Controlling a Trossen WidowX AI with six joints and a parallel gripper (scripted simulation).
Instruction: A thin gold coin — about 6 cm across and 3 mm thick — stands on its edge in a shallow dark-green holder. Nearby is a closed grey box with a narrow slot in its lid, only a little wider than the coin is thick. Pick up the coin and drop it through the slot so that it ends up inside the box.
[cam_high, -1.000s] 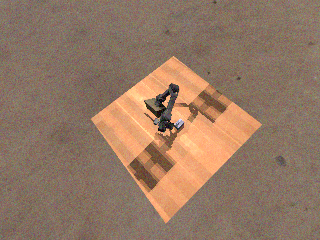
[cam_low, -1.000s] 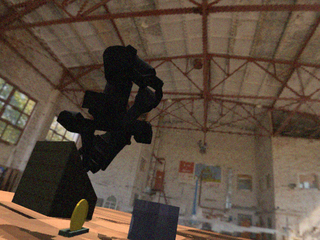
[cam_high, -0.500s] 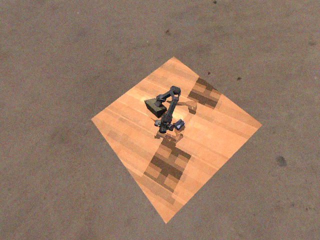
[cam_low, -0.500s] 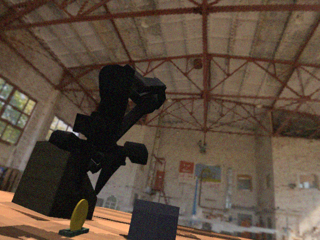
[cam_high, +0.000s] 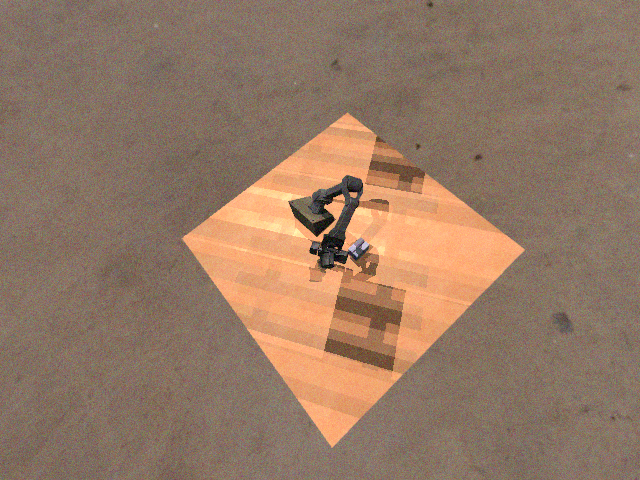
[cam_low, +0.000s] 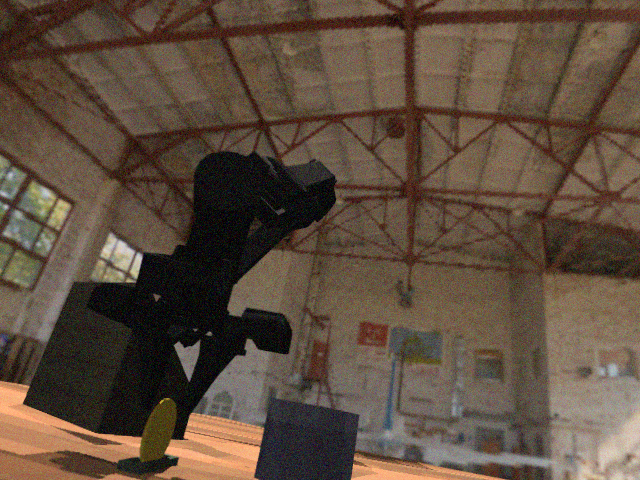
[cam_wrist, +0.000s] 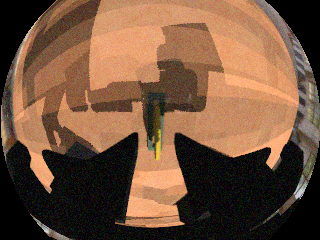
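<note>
Now: the gold coin 1 cm below my gripper tip.
</note>
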